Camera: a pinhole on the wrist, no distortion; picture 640 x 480 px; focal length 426.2 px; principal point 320.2 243.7 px. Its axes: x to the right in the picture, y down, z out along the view. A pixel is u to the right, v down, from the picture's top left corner.
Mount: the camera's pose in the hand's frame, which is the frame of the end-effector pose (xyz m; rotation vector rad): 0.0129 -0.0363 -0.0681 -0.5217 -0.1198 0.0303
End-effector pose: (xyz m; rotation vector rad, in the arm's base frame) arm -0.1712 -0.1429 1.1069 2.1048 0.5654 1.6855
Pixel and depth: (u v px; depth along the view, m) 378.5 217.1 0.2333
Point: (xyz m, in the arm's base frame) -0.0231 -0.1988 1.1271
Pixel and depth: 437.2 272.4 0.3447
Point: 0.0749 -0.2542 1.1985
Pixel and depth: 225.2 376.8 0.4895
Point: 0.0810 -0.5183 1.1011
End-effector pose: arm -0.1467 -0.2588 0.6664 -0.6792 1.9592 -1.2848
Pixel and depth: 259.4 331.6 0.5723
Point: 0.1981 -0.2306 0.2854
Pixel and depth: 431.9 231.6 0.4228
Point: 0.0430 -0.4253 0.4052
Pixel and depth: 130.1 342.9 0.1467
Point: -0.0798 -0.2036 0.6178
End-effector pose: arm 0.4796 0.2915 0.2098 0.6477 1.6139 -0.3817
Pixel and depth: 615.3 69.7 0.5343
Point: 0.9293 0.0802 -0.1737
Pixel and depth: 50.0 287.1 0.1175
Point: 0.5153 0.2879 0.2842
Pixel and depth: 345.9 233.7 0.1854
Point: 0.5865 0.2769 0.2003
